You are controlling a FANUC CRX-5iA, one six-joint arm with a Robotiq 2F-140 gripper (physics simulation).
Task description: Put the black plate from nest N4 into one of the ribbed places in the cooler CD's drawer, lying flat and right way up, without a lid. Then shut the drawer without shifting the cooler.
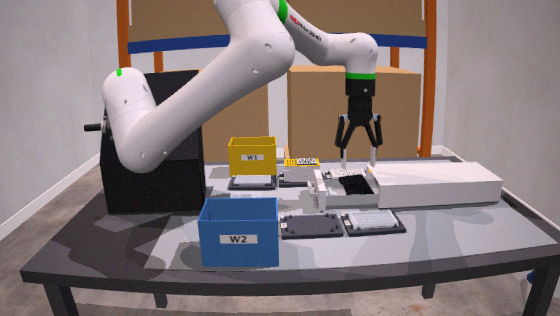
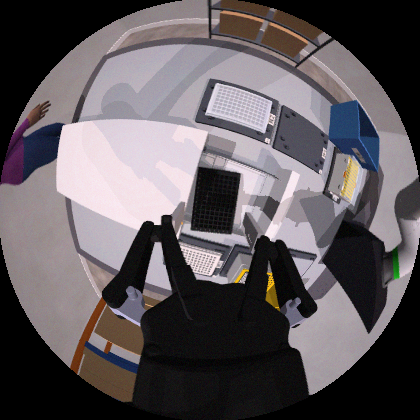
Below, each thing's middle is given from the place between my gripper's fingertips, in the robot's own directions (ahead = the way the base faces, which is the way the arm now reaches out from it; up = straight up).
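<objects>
My gripper: 70 mm above the black plate (image 2: 215, 196). Counted from my hand: drawer (image 1: 327, 192), 10 mm to the right of it, 10 mm behind it, 60 mm below it; clear plate (image 1: 383, 218), 210 mm to the right of my hand, 20 mm behind it, 80 mm below it; white plate (image 2: 202, 260), 170 mm to the left of my hand, 20 mm ahead of it, 80 mm below it.
</objects>
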